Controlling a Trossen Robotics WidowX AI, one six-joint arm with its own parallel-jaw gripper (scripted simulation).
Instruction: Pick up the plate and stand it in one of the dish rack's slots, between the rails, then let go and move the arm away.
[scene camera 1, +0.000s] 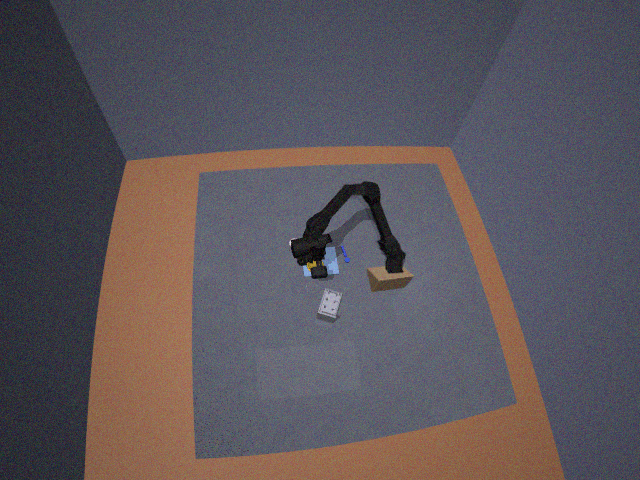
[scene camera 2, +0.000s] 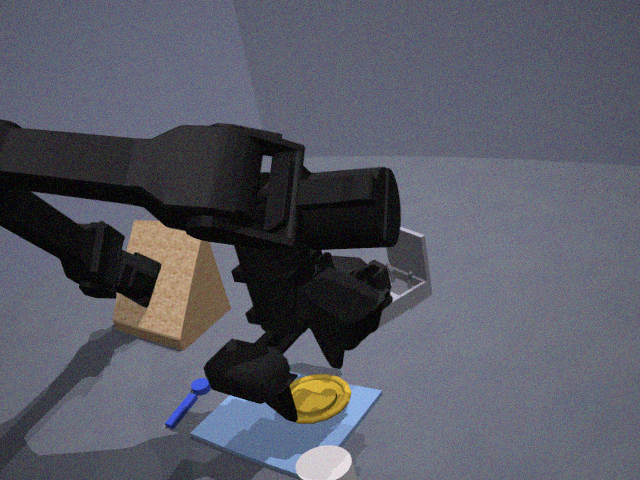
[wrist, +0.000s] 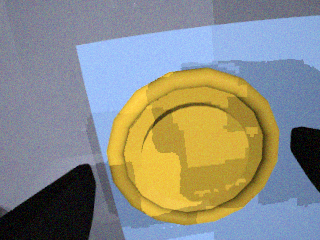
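With nothing in its grasp, my gripper (scene camera 2: 315, 393) is open, and the wrist view gives me the same gripper (wrist: 193, 157). There is a yellow plate (scene camera 2: 317, 398) as well, and I can see the plate (wrist: 193, 146) in the wrist view too.
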